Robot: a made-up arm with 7 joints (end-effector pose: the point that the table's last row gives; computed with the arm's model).
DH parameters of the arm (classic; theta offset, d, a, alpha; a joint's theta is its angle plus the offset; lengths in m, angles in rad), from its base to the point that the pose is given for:
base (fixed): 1.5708 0.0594 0 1.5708
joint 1: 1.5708 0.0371 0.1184 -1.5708
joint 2: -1.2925 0 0.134 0
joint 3: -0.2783 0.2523 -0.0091 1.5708
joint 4: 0 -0.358 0.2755 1.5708
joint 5: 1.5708 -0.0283 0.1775 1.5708
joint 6: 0 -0.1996 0.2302 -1.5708
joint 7: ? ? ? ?
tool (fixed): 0 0.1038 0 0
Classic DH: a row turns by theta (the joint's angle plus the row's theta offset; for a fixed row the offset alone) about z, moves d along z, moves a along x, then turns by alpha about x.
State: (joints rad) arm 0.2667 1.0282 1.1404 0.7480 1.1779 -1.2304 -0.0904
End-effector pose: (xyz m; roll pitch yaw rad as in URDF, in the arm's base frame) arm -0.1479 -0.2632 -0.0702 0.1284 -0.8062 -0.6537
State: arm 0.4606 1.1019 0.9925 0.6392 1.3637 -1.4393 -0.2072
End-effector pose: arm -0.2540 -0.2648 -0.1464 -0.2020 -0.7409 -0.4243
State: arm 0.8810 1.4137 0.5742 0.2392 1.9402 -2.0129 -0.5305
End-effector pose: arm -0.5652 -0.3370 -0.2308 -1.0282 -0.4079 0.4612
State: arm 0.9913 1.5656 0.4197 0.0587 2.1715 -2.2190 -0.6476
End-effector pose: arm -0.6582 -0.3838 -0.2054 -1.2022 -0.1774 0.7732
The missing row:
joint 7: -1.5708 0.1025 0.085 1.5708
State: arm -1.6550 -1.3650 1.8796 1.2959 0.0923 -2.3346 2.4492
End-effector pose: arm -0.3791 0.1973 0.4696 0.2539 0.6214 3.0425
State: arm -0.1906 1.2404 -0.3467 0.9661 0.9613 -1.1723 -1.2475
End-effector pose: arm -0.3716 -0.1181 0.4604 -0.9421 -0.7911 0.3454
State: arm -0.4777 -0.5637 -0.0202 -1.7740 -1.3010 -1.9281 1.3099
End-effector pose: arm 0.4887 0.2723 0.0890 -0.7949 0.1777 -0.1727
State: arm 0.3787 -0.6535 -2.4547 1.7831 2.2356 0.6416 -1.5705
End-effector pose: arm 0.1170 -0.2673 -0.7710 3.0482 -0.3049 -0.7453
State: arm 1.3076 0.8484 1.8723 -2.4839 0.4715 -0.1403 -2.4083
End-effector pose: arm -0.0827 -0.2925 -0.2938 -1.9216 0.5013 2.3050
